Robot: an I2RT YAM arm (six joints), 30 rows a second.
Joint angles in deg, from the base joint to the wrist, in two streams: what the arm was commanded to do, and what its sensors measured. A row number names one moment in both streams.
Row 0, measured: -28.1 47.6 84.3 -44.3 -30.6 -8.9
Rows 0 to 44, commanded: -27.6 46.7 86.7 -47.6 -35.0 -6.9; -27.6 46.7 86.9 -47.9 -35.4 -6.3; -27.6 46.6 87.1 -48.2 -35.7 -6.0; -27.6 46.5 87.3 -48.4 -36.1 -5.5; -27.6 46.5 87.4 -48.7 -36.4 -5.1; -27.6 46.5 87.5 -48.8 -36.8 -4.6; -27.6 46.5 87.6 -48.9 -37.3 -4.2; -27.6 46.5 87.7 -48.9 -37.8 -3.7; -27.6 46.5 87.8 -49.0 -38.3 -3.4; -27.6 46.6 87.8 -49.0 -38.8 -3.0; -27.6 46.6 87.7 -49.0 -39.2 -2.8; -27.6 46.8 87.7 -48.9 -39.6 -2.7; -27.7 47.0 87.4 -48.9 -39.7 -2.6; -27.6 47.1 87.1 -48.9 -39.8 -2.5; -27.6 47.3 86.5 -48.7 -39.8 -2.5; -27.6 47.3 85.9 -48.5 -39.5 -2.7; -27.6 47.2 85.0 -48.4 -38.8 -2.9; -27.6 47.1 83.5 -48.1 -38.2 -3.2; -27.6 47.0 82.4 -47.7 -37.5 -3.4; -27.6 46.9 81.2 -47.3 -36.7 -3.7; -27.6 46.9 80.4 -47.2 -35.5 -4.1; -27.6 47.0 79.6 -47.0 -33.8 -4.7; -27.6 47.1 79.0 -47.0 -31.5 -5.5; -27.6 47.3 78.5 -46.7 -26.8 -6.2; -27.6 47.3 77.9 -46.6 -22.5 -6.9; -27.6 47.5 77.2 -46.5 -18.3 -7.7; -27.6 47.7 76.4 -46.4 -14.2 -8.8; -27.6 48.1 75.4 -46.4 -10.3 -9.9; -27.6 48.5 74.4 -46.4 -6.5 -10.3; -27.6 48.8 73.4 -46.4 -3.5 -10.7; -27.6 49.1 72.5 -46.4 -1.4 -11.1; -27.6 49.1 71.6 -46.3 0.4 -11.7; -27.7 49.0 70.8 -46.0 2.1 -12.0; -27.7 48.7 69.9 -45.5 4.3 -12.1; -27.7 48.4 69.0 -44.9 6.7 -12.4; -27.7 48.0 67.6 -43.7 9.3 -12.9; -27.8 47.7 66.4 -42.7 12.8 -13.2; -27.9 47.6 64.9 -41.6 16.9 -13.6; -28.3 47.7 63.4 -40.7 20.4 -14.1; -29.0 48.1 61.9 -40.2 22.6 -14.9; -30.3 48.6 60.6 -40.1 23.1 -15.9; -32.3 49.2 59.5 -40.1 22.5 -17.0; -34.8 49.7 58.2 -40.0 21.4 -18.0; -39.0 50.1 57.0 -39.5 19.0 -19.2; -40.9 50.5 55.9 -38.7 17.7 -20.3
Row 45, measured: -32.5 48.9 59.9 -41.9 15.4 -15.4
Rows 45 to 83, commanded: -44.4 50.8 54.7 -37.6 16.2 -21.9; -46.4 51.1 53.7 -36.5 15.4 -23.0; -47.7 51.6 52.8 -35.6 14.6 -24.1; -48.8 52.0 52.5 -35.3 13.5 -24.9; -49.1 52.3 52.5 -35.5 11.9 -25.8; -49.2 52.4 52.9 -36.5 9.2 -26.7; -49.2 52.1 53.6 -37.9 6.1 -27.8; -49.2 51.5 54.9 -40.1 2.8 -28.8; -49.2 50.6 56.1 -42.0 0.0 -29.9; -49.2 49.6 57.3 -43.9 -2.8 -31.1; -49.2 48.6 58.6 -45.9 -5.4 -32.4; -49.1 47.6 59.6 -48.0 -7.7 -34.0; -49.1 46.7 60.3 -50.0 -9.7 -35.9; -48.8 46.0 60.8 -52.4 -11.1 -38.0; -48.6 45.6 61.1 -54.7 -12.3 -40.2; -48.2 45.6 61.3 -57.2 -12.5 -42.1; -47.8 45.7 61.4 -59.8 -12.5 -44.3; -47.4 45.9 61.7 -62.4 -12.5 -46.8; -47.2 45.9 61.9 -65.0 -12.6 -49.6; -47.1 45.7 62.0 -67.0 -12.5 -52.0; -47.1 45.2 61.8 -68.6 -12.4 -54.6; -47.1 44.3 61.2 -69.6 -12.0 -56.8; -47.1 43.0 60.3 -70.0 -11.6 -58.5; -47.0 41.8 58.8 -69.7 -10.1 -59.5; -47.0 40.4 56.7 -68.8 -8.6 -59.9; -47.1 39.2 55.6 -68.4 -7.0 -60.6; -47.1 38.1 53.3 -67.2 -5.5 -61.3; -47.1 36.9 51.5 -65.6 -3.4 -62.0; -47.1 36.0 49.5 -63.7 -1.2 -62.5; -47.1 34.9 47.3 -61.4 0.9 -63.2; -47.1 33.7 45.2 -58.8 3.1 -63.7; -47.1 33.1 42.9 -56.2 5.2 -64.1; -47.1 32.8 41.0 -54.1 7.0 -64.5; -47.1 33.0 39.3 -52.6 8.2 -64.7; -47.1 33.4 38.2 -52.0 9.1 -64.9; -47.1 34.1 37.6 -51.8 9.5 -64.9; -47.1 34.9 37.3 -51.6 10.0 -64.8; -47.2 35.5 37.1 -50.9 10.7 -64.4; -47.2 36.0 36.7 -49.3 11.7 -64.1
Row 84, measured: -47.4 34.3 37.9 -56.1 5.3 -63.4
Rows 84 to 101, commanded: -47.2 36.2 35.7 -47.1 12.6 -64.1; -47.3 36.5 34.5 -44.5 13.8 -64.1; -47.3 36.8 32.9 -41.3 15.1 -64.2; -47.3 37.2 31.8 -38.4 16.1 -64.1; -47.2 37.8 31.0 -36.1 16.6 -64.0; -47.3 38.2 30.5 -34.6 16.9 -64.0; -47.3 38.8 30.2 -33.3 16.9 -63.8; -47.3 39.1 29.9 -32.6 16.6 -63.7; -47.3 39.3 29.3 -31.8 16.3 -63.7; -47.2 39.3 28.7 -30.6 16.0 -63.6; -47.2 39.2 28.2 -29.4 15.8 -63.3; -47.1 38.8 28.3 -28.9 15.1 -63.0; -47.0 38.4 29.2 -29.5 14.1 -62.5; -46.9 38.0 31.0 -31.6 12.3 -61.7; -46.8 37.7 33.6 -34.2 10.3 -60.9; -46.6 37.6 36.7 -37.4 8.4 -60.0; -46.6 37.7 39.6 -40.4 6.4 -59.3; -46.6 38.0 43.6 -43.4 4.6 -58.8
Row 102, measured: -47.0 38.3 32.6 -39.3 11.2 -62.2
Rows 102 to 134, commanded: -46.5 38.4 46.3 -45.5 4.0 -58.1; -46.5 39.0 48.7 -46.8 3.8 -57.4; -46.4 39.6 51.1 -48.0 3.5 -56.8; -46.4 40.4 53.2 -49.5 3.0 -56.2; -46.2 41.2 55.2 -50.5 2.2 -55.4; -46.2 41.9 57.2 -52.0 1.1 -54.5; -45.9 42.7 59.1 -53.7 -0.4 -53.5; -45.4 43.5 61.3 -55.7 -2.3 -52.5; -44.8 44.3 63.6 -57.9 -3.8 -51.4; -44.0 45.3 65.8 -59.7 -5.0 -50.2; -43.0 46.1 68.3 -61.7 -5.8 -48.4; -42.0 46.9 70.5 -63.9 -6.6 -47.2; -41.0 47.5 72.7 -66.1 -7.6 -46.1; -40.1 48.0 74.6 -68.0 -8.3 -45.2; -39.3 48.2 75.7 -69.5 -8.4 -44.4; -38.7 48.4 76.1 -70.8 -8.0 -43.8; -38.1 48.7 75.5 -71.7 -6.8 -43.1; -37.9 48.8 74.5 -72.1 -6.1 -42.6; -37.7 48.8 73.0 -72.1 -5.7 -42.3; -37.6 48.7 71.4 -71.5 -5.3 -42.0; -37.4 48.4 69.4 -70.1 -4.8 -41.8; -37.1 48.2 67.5 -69.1 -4.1 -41.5; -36.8 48.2 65.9 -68.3 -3.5 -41.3; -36.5 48.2 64.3 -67.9 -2.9 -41.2; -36.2 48.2 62.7 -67.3 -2.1 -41.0; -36.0 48.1 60.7 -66.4 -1.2 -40.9; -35.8 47.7 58.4 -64.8 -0.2 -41.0; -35.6 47.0 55.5 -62.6 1.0 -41.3; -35.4 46.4 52.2 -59.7 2.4 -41.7; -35.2 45.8 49.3 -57.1 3.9 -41.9; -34.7 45.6 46.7 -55.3 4.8 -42.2; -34.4 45.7 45.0 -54.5 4.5 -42.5; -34.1 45.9 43.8 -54.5 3.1 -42.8
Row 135, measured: -35.7 46.6 49.1 -64.3 1.1 -42.2
